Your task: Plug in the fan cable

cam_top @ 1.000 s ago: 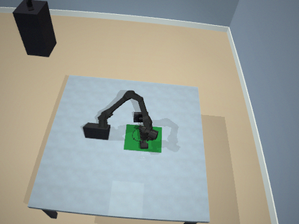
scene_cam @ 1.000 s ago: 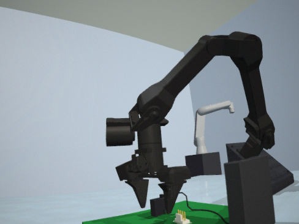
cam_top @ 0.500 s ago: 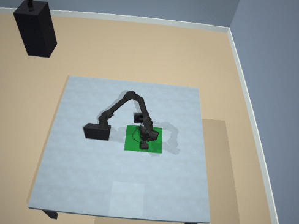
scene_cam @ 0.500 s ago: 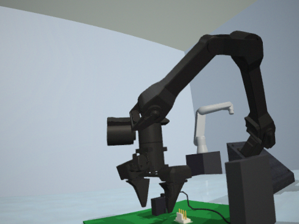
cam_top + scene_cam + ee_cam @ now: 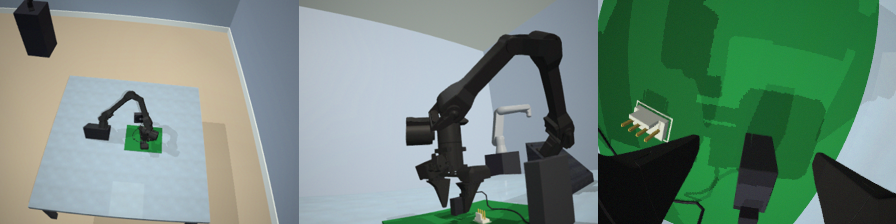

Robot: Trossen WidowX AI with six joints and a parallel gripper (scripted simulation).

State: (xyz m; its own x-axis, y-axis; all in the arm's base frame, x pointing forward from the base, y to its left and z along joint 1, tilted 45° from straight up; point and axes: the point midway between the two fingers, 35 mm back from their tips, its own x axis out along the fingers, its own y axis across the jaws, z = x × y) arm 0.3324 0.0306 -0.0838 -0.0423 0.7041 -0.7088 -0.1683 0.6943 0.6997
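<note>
My gripper tip is 80 mm to the right of the fan header, 20 mm above it and 10 mm past it. Also, from my gripper tip: green board 60 mm to the left, 30 mm below; black fan 220 mm to the left, 50 mm behind, 40 mm above; black fan plug 10 mm behind, 10 mm above.
</note>
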